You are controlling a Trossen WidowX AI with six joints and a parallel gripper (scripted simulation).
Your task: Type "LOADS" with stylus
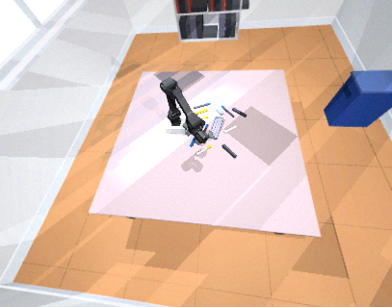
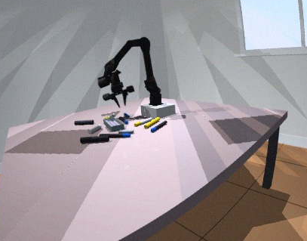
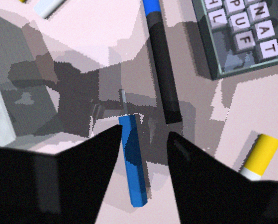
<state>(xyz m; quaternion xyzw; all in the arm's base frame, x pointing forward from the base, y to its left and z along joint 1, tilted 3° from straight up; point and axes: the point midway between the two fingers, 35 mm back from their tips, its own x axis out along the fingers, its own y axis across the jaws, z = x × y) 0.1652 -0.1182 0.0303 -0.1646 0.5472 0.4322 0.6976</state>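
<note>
The blue stylus is 20 mm behind my gripper tip, 10 mm to the left of it and 60 mm below it. Round my gripper tip: grey stylus tip (10 mm behind, 40 mm to the left, 60 mm below).
</note>
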